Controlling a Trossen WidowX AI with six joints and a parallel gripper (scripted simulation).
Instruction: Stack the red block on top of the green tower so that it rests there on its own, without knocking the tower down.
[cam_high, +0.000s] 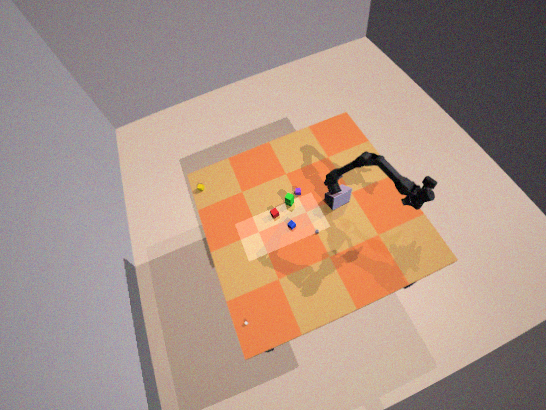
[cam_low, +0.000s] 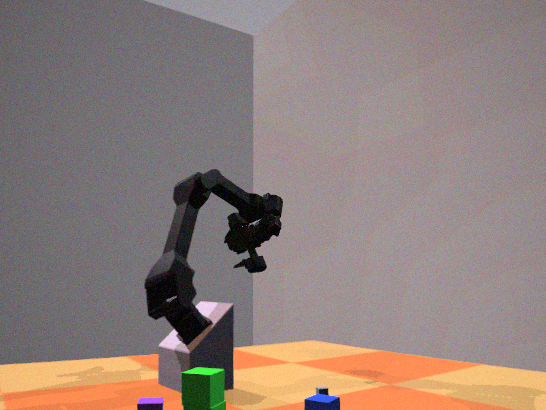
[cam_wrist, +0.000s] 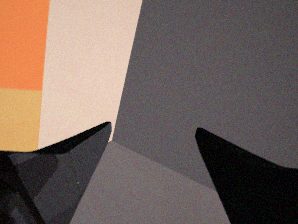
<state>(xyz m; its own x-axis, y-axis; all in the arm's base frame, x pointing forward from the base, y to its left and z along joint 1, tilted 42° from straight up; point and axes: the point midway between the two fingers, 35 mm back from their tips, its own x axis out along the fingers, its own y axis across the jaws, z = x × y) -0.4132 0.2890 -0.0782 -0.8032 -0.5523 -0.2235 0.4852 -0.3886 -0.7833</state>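
The red block is 81 cm ahead of my gripper tip, 30 cm to the right of it and 26 cm below it. Also, from my gripper tip: green block (69 cm ahead, 35 cm to the right, 22 cm below); then blue block (74 cm ahead, 27 cm below, 18 cm to the right); then purple block (62 cm ahead, 40 cm to the right, 27 cm below).
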